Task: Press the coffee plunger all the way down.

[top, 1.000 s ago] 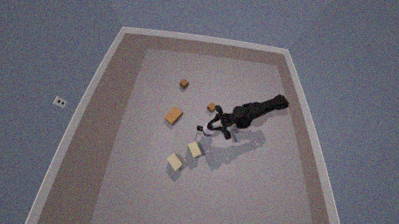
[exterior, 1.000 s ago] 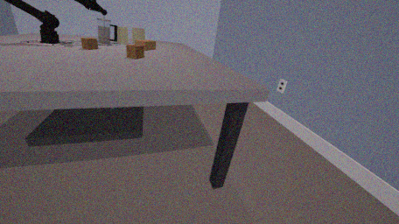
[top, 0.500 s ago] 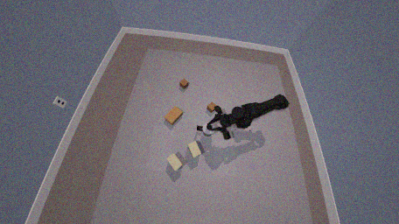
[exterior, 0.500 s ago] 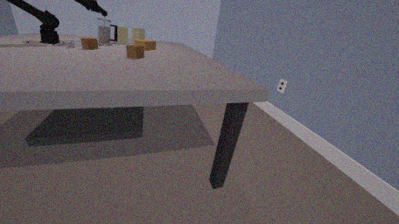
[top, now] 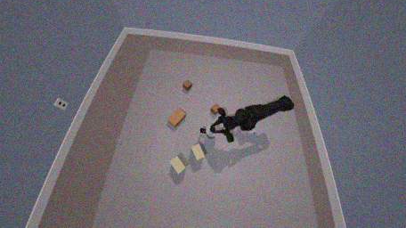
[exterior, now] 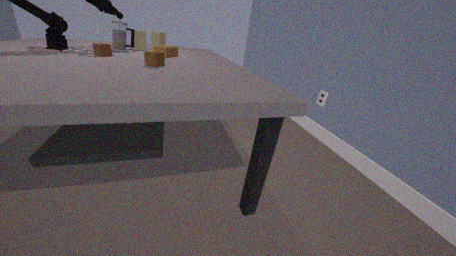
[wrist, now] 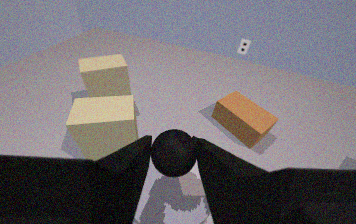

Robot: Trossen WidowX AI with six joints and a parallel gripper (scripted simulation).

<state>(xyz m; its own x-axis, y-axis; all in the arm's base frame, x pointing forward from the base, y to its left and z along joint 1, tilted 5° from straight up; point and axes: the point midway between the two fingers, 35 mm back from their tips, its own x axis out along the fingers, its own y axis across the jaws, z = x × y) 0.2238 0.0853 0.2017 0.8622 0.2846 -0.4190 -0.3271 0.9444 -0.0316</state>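
My gripper tip is 1 cm to the left of the coffee press and 9 cm above it. From my gripper tip the other things lie so: orange slab 22 cm ahead, 10 cm to the right, 15 cm below.
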